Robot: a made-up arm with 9 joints.
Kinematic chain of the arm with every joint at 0, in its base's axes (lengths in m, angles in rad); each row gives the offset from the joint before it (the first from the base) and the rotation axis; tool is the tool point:
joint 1: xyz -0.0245 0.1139 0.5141 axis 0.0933 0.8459 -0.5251
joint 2: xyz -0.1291 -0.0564 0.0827 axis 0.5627 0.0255 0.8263
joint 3: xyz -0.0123 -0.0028 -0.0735 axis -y
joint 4: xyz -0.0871 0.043 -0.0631 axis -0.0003 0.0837 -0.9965
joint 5: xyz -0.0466 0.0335 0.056 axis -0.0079 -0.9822 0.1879
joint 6: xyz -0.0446 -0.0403 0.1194 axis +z
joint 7: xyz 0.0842 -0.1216 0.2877 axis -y
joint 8: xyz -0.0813 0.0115 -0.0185 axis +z
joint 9: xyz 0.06 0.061 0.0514 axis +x
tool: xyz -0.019 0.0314 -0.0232
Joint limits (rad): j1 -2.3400..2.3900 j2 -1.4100..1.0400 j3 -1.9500..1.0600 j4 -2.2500..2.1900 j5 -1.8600..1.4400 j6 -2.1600..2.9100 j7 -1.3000..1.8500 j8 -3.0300..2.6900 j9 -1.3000..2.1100
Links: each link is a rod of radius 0.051 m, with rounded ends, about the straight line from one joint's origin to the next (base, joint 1, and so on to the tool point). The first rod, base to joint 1, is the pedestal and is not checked.
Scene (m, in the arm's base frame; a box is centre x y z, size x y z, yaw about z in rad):
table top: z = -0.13
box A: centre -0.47 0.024 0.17 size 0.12 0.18 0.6 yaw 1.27
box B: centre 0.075 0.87 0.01 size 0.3 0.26 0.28 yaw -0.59
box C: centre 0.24 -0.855 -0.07 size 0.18 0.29 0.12 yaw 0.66
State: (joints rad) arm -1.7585 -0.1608 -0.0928 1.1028 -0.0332 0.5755 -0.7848 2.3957 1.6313
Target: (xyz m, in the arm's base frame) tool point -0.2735 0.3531 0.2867
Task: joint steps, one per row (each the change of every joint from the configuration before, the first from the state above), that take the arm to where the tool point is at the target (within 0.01 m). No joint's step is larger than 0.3 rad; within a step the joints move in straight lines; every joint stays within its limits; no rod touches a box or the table.
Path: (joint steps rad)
1: -0.1163 -0.1145 0.0625 -0.0044 0.0424 -0.2663 0.2510 -0.0554 0.0496
2: -0.1163 -0.1145 0.0626 -0.0044 0.0424 -0.2663 0.2510 -0.0555 0.0497
3: -0.1163 -0.1145 0.0625 -0.0044 0.0425 -0.2663 0.2510 -0.0554 0.0496
4: -0.1163 -0.1145 0.0625 -0.0044 0.0424 -0.2663 0.2510 -0.0555 0.0497
5: -0.1163 -0.1145 0.0625 -0.0044 0.0424 -0.2663 0.2511 -0.0554 0.0496
6: 0.1168 -0.1180 -0.0369 0.1331 0.0654 0.2961 -0.0626 0.0022 -0.0857
7: 0.1167 -0.1181 -0.0370 0.1331 0.0655 0.2962 -0.0626 0.0022 -0.0856
8: 0.1168 -0.1180 -0.0370 0.1330 0.0654 0.2961 -0.0626 0.0022 -0.0857
9: 0.1167 -0.1181 -0.0370 0.1331 0.0655 0.2961 -0.0626 0.0023 -0.0856

